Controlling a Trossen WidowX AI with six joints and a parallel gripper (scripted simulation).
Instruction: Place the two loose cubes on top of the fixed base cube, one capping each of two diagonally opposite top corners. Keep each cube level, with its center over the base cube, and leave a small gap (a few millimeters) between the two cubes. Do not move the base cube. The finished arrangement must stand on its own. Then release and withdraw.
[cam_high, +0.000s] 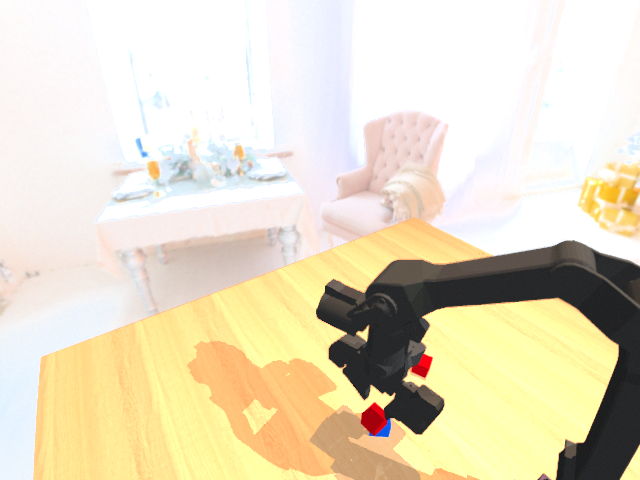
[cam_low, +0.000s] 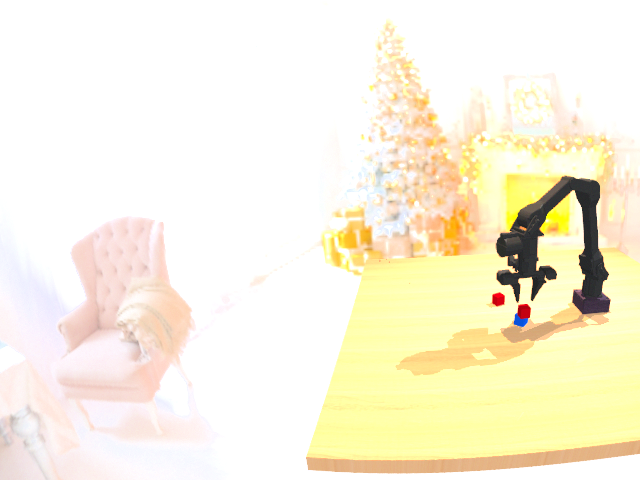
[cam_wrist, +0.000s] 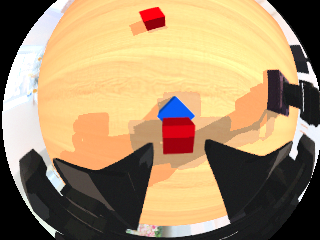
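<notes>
My gripper tip is now 8 cm short of the red cube, 17 cm to the left of it and 7 cm above it. The rest, counted from my gripper tip: blue cube 2 cm to the right, 7 cm below.
</notes>
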